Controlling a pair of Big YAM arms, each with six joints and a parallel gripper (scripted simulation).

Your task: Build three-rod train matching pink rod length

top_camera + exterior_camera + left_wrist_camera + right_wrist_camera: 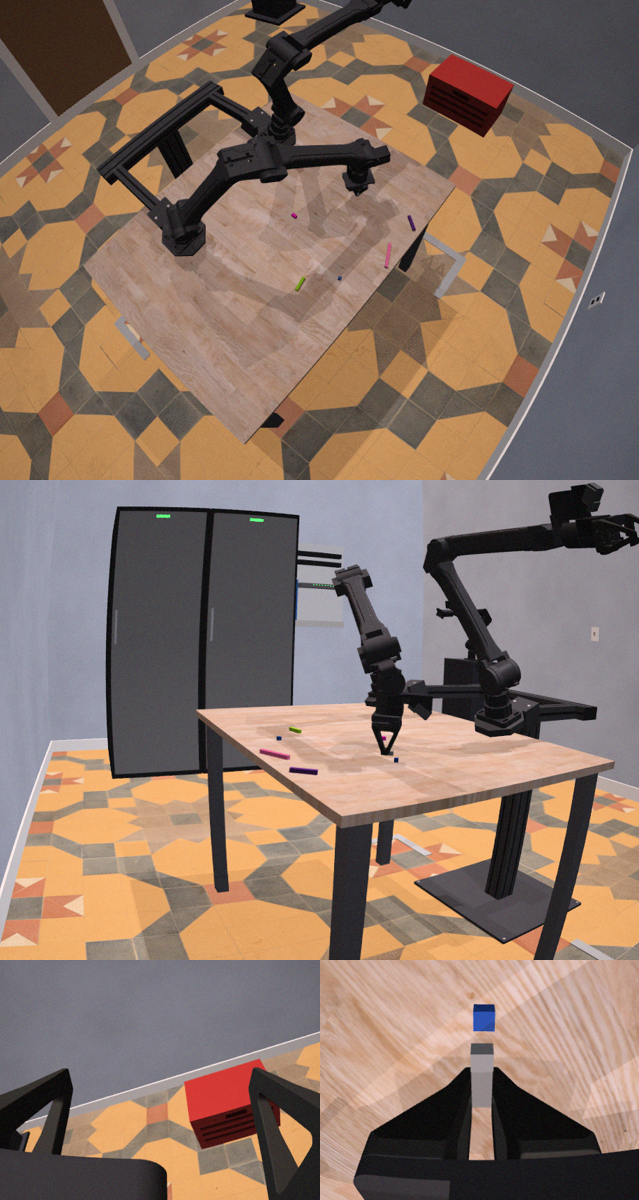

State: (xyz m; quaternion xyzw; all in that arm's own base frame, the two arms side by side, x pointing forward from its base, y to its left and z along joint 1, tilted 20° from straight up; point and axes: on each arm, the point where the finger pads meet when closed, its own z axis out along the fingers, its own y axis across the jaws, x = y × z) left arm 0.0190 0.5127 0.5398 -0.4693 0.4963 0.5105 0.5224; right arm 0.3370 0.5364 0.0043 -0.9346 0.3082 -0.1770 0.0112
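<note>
The grey rod lies right at my right hand. Round my right hand: lime rod: 20 mm ahead, 400 mm to the right, 20 mm below.
</note>
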